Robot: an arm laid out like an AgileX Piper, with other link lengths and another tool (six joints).
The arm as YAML. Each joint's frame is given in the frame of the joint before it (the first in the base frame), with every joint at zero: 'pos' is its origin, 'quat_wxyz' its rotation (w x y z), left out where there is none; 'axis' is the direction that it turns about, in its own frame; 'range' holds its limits. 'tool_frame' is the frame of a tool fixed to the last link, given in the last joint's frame.
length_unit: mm
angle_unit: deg
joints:
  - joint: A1
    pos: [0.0, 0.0, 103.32]
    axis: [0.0, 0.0, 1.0]
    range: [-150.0, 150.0]
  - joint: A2
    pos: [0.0, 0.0, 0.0]
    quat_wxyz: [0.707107, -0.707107, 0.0, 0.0]
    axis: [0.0, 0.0, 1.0]
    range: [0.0, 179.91]
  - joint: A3
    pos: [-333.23, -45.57, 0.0]
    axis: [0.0, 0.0, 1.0]
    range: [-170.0, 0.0]
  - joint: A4
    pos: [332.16, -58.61, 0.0]
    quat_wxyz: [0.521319, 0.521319, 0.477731, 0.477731]
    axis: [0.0, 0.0, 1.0]
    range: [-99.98, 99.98]
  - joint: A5
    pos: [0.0, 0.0, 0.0]
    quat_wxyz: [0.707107, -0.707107, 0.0, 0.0]
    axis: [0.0, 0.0, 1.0]
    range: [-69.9, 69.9]
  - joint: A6
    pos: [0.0, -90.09, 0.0]
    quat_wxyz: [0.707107, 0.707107, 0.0, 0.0]
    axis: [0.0, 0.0, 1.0]
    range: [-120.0, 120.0]
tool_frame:
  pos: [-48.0, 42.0, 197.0]
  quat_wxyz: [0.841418, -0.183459, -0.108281, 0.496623]
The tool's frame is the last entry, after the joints.
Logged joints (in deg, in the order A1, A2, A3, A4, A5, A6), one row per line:
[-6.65, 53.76, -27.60, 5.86, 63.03, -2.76]
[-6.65, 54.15, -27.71, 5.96, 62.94, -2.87]
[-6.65, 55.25, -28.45, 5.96, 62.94, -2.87]
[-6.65, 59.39, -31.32, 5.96, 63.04, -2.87]
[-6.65, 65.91, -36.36, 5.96, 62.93, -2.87]
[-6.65, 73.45, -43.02, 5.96, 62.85, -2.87]
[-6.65, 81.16, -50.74, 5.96, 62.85, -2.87]
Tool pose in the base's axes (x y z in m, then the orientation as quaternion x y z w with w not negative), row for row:
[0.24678, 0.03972, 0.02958, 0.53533, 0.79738, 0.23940, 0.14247]
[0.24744, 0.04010, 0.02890, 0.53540, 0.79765, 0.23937, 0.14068]
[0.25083, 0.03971, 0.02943, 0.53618, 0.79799, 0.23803, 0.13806]
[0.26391, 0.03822, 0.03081, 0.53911, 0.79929, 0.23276, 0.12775]
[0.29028, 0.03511, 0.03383, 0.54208, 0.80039, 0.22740, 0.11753]
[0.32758, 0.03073, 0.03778, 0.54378, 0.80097, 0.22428, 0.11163]
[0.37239, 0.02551, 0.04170, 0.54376, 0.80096, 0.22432, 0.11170]
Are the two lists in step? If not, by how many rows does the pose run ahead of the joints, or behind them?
They are in step.
